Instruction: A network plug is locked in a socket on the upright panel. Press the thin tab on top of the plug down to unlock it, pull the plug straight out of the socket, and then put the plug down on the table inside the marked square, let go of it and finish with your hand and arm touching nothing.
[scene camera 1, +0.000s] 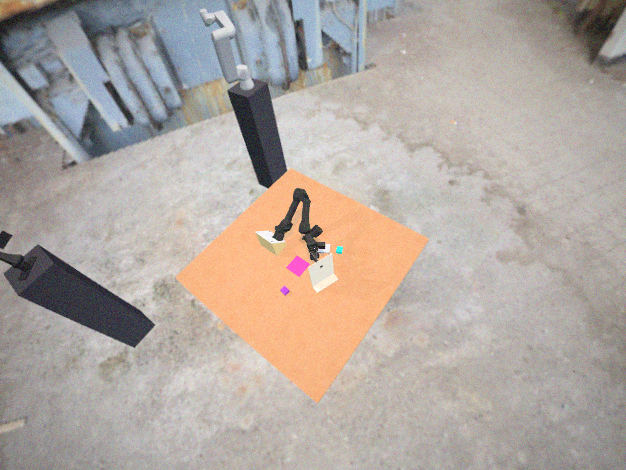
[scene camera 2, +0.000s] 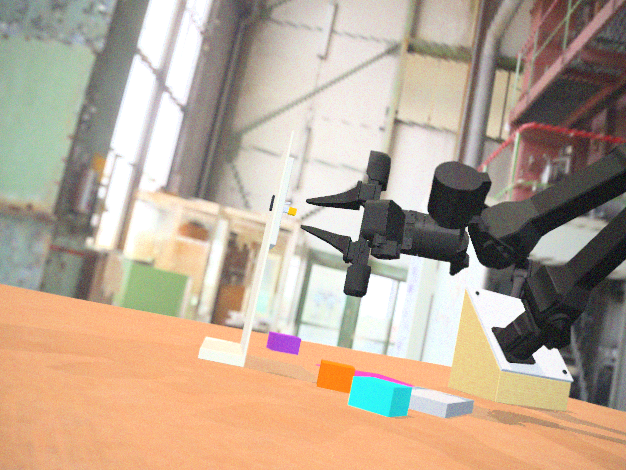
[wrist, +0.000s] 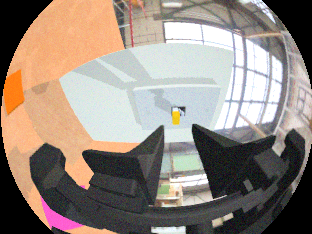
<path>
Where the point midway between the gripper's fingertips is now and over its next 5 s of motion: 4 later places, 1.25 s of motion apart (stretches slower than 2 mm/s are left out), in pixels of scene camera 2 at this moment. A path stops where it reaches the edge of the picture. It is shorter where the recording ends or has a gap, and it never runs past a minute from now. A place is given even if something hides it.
The gripper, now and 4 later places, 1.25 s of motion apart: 303, 213; 287, 209; 301, 211; 314, 214; 326, 217
</path>
